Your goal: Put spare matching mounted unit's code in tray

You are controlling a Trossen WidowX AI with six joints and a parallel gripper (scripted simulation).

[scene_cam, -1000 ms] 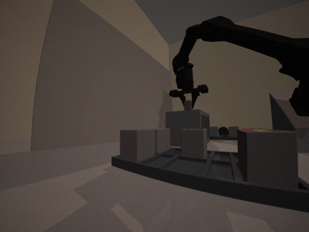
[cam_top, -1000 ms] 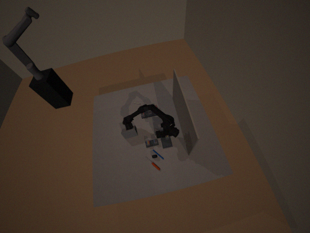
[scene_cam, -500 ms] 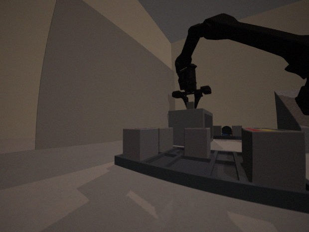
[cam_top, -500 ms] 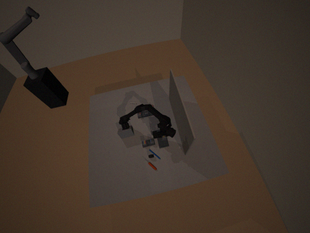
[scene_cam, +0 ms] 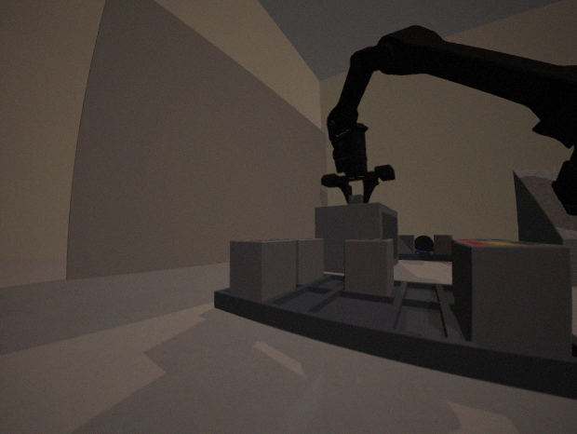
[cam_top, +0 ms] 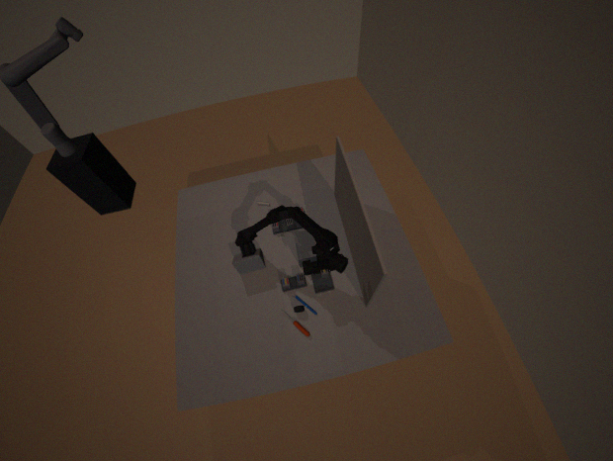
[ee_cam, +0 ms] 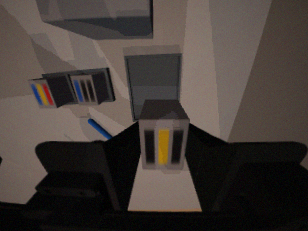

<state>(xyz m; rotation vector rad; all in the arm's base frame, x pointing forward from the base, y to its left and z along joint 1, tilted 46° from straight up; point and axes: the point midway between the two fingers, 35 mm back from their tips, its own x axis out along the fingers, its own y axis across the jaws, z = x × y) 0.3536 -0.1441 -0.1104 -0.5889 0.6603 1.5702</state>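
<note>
The dark tray lies 120 mm below my gripper tip, 10 mm to the left of it and 10 mm behind it. Round my gripper tip: blue pen 110 mm to the right, 110 mm below, 110 mm behind; then grey box 180 mm to the left, 70 mm below, 60 mm behind; then black tape roll 150 mm behind, 130 mm to the right, 100 mm below.
</note>
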